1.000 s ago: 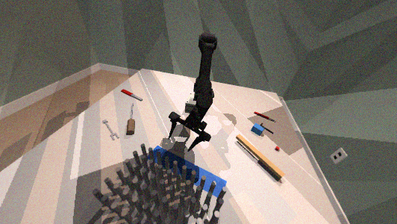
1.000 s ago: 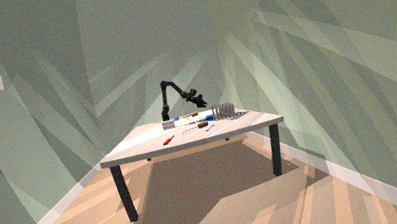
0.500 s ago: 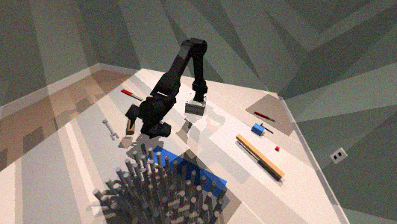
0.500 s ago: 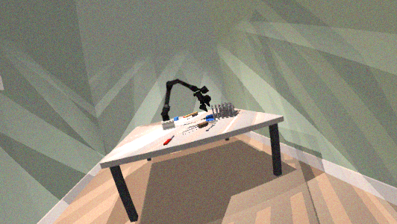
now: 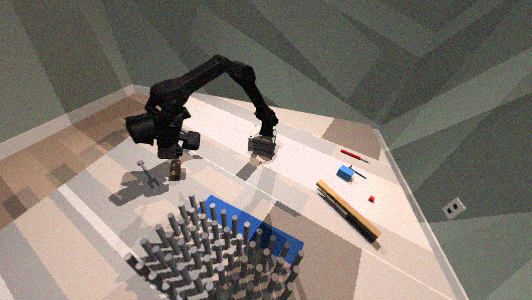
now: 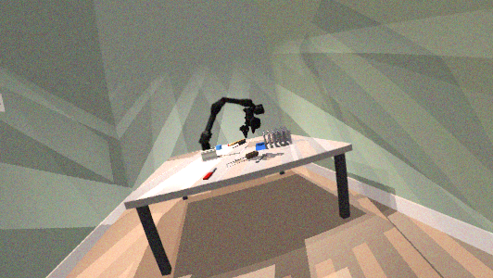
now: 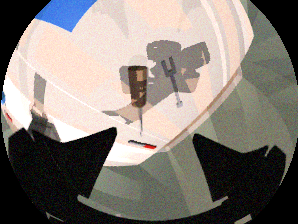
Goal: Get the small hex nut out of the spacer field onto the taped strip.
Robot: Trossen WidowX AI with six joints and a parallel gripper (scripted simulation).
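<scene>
My gripper tip is now 130 mm above the hook tool, 100 mm past it and 50 mm to the left of it. From my gripper tip the other things lie so: blue taped strip: 340 mm to the left, 150 mm ahead, 140 mm below; grey wrench: 140 mm below, 110 mm to the right, 20 mm ahead; blue block: 710 mm to the left, 170 mm behind, 130 mm below.
</scene>
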